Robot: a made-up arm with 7 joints.
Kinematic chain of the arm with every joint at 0, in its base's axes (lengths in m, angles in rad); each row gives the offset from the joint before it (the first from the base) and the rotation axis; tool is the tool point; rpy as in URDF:
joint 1: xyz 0 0 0.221 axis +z
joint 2: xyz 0 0 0 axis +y
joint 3: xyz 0 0 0.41 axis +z
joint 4: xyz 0.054 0 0 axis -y
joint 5: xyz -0.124 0 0.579 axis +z
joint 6: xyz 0 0 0 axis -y
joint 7: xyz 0.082 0 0 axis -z
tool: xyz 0 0 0 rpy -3.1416 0 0
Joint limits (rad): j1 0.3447..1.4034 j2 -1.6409..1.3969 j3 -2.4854..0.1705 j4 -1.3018..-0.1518 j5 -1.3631..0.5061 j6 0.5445..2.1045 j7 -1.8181..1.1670
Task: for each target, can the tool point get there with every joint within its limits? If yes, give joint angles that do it. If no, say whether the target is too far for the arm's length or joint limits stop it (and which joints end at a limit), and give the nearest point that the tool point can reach.
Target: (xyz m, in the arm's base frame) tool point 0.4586 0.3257 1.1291
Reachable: yes | joints 1.1274 0.6711 -2.1324 -0.5788 -0.2826 1.2890 -0.8205
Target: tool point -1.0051 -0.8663 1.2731
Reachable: no: too far | nearest point -0.6456 -0.5564 0.8968 | short by 0.606 m
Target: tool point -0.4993 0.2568 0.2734
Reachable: no: joint limits stop it (at a limit: joint 1, joint 2, joint 3, joint 4, joint 5, joint 6) | nearest point -0.6855 -0.0958 0.7964 | short by 0.658 m
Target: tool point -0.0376 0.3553 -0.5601
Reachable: no: joint limits stop it (at a limit: joint 1, joint 2, joint 4, joint 6) | nearest point 0.0485 0.7295 -0.2955 | short by 0.466 m
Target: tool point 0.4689 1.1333 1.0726
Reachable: no: too far | nearest point 0.3416 0.8255 0.8413 | short by 0.405 m
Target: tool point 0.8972 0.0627 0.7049
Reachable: yes | joints 0.4747 0.5744 -0.7148 -1.0465 -1.0136 1.7881 -0.1984
